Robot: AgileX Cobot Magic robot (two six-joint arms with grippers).
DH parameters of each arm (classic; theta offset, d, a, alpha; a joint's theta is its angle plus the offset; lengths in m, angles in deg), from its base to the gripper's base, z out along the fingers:
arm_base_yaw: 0 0.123 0 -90
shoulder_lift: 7.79 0 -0.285 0
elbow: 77.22 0 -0.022 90
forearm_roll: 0 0.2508 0 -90
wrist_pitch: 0 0 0.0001 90
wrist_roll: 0 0.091 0 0
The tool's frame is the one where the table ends.
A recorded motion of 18 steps. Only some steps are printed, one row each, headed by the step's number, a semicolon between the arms.
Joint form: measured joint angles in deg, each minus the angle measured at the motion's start. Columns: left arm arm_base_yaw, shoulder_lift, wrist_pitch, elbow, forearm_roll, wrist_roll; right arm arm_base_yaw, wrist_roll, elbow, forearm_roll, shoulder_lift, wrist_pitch.
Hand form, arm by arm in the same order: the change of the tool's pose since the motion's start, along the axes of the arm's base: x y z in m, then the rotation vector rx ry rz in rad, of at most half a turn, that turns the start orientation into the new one. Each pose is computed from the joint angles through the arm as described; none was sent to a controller.
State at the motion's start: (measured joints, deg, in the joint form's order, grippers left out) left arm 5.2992 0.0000 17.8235 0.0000 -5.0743 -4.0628; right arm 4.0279 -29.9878 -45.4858 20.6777 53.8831 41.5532
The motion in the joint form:
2: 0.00 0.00 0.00 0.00 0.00 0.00; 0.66 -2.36 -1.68 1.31 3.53 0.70
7: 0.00 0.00 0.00 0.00 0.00 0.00; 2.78 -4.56 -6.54 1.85 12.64 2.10
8: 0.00 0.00 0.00 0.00 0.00 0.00; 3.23 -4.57 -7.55 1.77 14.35 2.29
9: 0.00 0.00 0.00 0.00 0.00 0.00; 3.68 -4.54 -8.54 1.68 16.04 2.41
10: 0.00 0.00 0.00 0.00 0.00 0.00; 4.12 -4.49 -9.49 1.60 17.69 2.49
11: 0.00 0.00 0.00 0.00 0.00 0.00; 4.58 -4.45 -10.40 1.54 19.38 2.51
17: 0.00 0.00 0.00 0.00 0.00 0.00; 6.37 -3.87 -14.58 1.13 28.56 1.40
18: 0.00 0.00 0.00 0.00 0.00 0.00; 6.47 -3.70 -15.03 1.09 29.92 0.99
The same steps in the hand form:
2: 0.0000 0.0000 0.0000 0.0000 0.0000 0.0000; 0.0125 0.0047 -0.0025 -0.0080 0.0331 0.0421
7: 0.0000 0.0000 0.0000 0.0000 0.0000 0.0000; 0.0457 0.0171 -0.0109 -0.0303 0.1184 0.1146
8: 0.0000 0.0000 0.0000 0.0000 0.0000 0.0000; 0.0521 0.0197 -0.0127 -0.0331 0.1334 0.1241
9: 0.0000 0.0000 0.0000 0.0000 0.0000 0.0000; 0.0585 0.0224 -0.0146 -0.0358 0.1474 0.1327
10: 0.0000 0.0000 0.0000 0.0000 0.0000 0.0000; 0.0647 0.0252 -0.0168 -0.0381 0.1609 0.1406
11: 0.0000 0.0000 0.0000 0.0000 0.0000 0.0000; 0.0711 0.0281 -0.0195 -0.0404 0.1749 0.1485
17: 0.0000 0.0000 0.0000 0.0000 0.0000 0.0000; 0.1053 0.0416 -0.0413 -0.0519 0.2459 0.1665
18: 0.0000 0.0000 0.0000 0.0000 0.0000 0.0000; 0.1104 0.0429 -0.0457 -0.0525 0.2559 0.1636

